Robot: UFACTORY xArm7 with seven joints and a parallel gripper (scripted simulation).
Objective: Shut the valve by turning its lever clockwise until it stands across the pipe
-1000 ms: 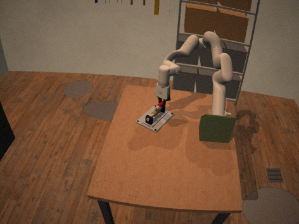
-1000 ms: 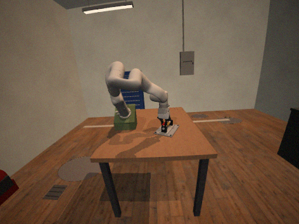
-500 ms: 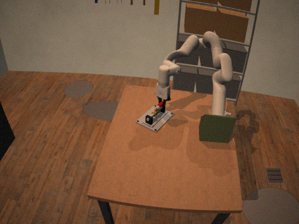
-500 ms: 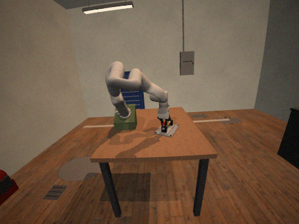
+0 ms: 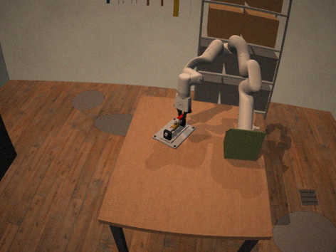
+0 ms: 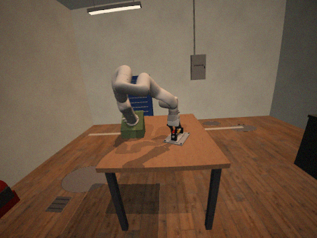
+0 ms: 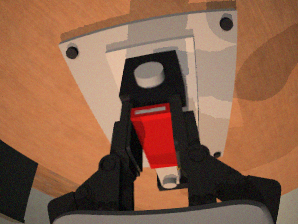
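Now: hand 4 cm to the right of the red lever and 2 cm short of it.
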